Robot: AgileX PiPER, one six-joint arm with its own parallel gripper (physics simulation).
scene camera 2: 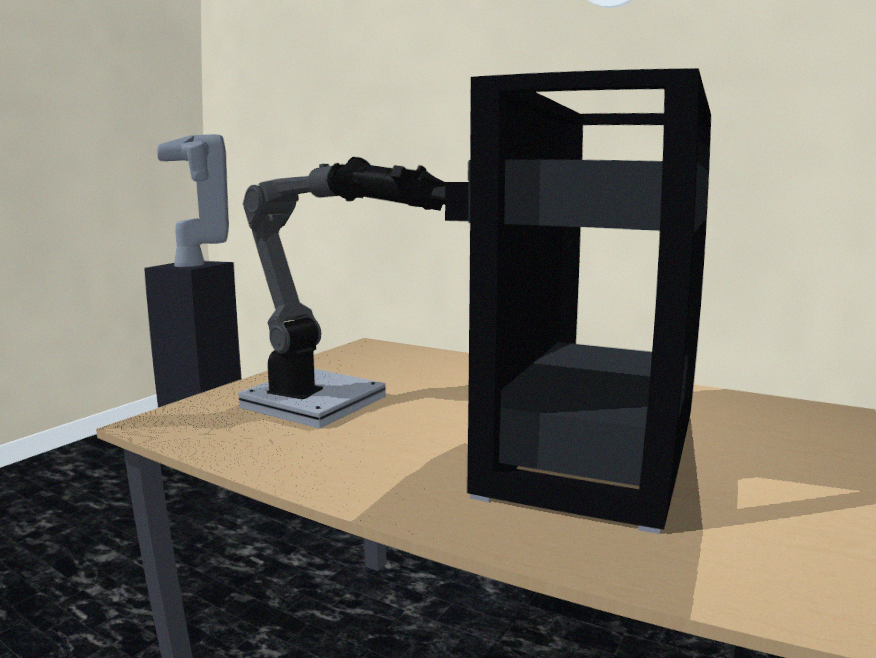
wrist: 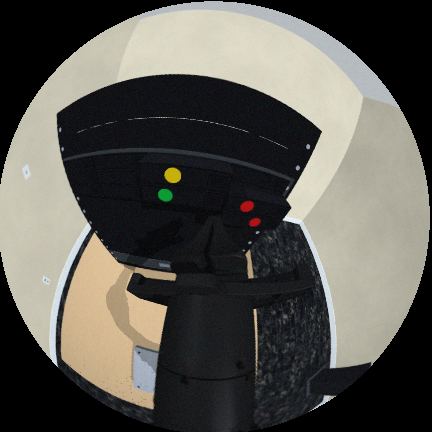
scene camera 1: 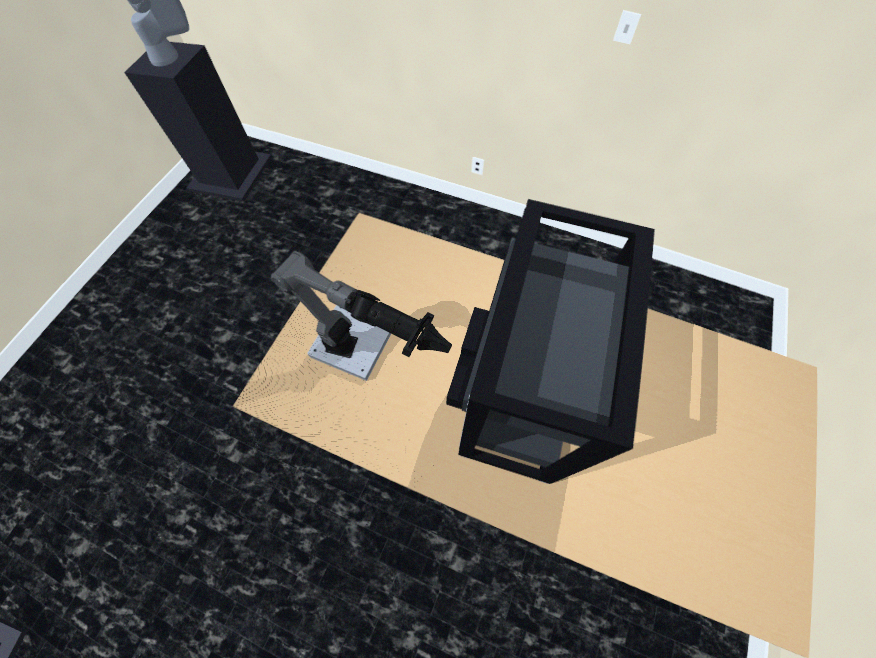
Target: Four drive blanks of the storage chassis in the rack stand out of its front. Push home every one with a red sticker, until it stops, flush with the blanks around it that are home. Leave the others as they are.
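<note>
The black rack [scene camera 1: 638, 318] [scene camera 2: 484, 283] [wrist: 175, 95] holds the grey storage chassis [scene camera 2: 587, 194] high up. In the wrist view, four dark blanks stand out of its front: one with a yellow sticker [wrist: 172, 175], one below with a green sticker [wrist: 165, 195], and two at the right, one above the other, with red stickers, the upper red sticker [wrist: 247, 206] and the lower red sticker [wrist: 254, 222]. The right-hand blanks also show from the side as a black block [scene camera 1: 460, 378] [scene camera 2: 456, 201]. My gripper [scene camera 1: 449, 346] [scene camera 2: 444, 193] [wrist: 215, 221] is shut and empty, a little in front of the blanks.
The rack stands on the wooden table [scene camera 1: 750, 495] [scene camera 2: 424, 495]. A second grey box [scene camera 2: 573, 439] sits low in the rack. My arm's base plate [scene camera 1: 357, 361] [scene camera 2: 318, 409] is left of the rack. Another grey arm [scene camera 1: 161, 49] [scene camera 2: 212, 187] stands on a dark pedestal [scene camera 1: 205, 120] [scene camera 2: 191, 325] farther back.
</note>
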